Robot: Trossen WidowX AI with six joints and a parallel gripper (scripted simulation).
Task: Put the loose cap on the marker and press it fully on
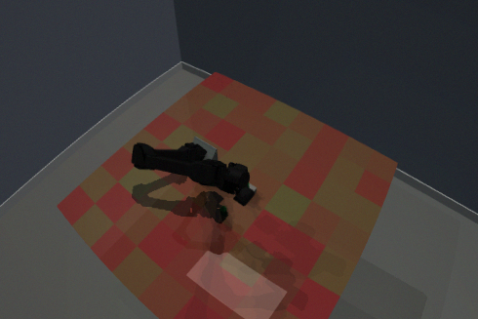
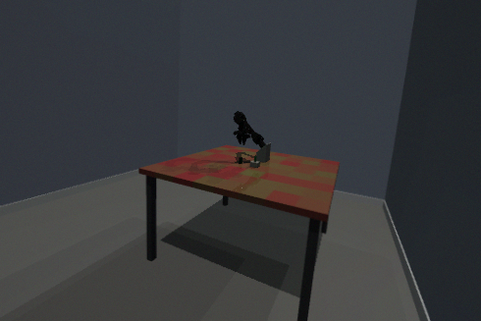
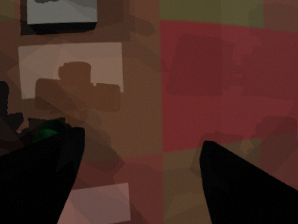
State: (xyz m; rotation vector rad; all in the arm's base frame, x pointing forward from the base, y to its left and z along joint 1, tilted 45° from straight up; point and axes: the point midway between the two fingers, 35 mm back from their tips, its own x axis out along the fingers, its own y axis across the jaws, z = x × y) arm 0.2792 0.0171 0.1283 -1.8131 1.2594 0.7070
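Now: gripper tip 6 cm past the dark green cap, 4 cm to the left of it and 15 cm above it. Round my gripper tip: holder block 4 cm behind, 11 cm to the left, 15 cm below.
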